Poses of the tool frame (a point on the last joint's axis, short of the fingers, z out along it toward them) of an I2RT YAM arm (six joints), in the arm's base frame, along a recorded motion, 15 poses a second.
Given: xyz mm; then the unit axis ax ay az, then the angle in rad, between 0 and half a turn.
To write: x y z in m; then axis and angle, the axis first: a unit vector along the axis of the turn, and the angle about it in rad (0 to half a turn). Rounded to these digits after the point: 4 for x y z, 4 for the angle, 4 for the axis.
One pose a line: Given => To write
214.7 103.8 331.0 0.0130 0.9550 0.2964 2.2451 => 0.2147 0.1038 0.3310 0.0130 0.9550 0.2964 2.2451
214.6 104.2 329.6 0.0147 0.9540 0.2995 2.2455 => 0.2146 0.1042 0.3296 0.0147 0.9540 0.2995 2.2455
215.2 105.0 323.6 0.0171 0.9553 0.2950 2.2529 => 0.2152 0.1050 0.3236 0.0171 0.9553 0.2950 2.2529
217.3 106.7 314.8 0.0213 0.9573 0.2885 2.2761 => 0.2173 0.1067 0.3148 0.0213 0.9572 0.2885 2.2761
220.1 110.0 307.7 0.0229 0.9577 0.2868 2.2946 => 0.2201 0.1100 0.3077 0.0229 0.9577 0.2868 2.2946
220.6 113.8 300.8 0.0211 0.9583 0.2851 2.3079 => 0.2206 0.1138 0.3008 0.0211 0.9583 0.2851 2.3079
